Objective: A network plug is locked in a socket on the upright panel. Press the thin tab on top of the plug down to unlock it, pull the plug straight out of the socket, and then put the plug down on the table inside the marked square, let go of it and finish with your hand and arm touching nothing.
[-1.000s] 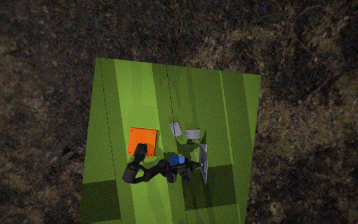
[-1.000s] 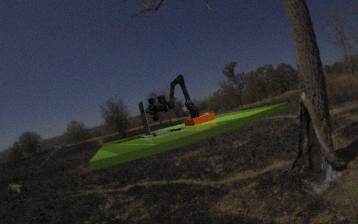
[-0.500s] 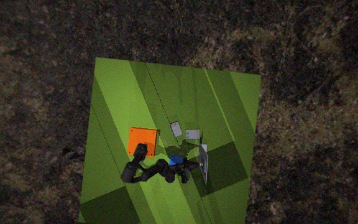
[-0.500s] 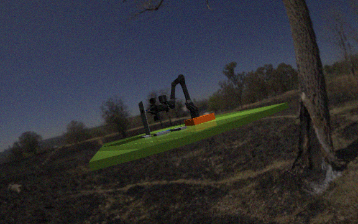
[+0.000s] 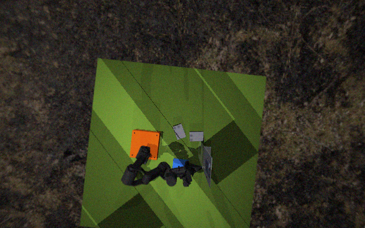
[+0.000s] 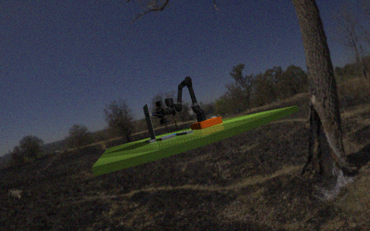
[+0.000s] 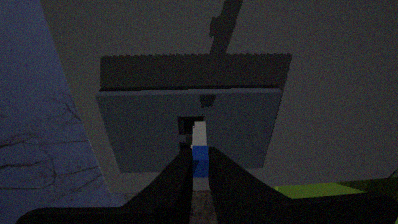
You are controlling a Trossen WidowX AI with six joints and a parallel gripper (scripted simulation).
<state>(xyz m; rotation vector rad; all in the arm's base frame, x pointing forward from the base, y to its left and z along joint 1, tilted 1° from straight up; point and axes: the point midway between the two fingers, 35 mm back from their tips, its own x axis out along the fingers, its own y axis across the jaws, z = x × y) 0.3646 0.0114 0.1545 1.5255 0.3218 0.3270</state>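
The blue marked square lies 20 cm below my gripper tip, 12 cm behind it and 10 cm to the right of it. The rest, counted from my gripper tip: network plug 1 cm ahead; then panel 7 cm below, 5 cm ahead, 1 cm to the left.
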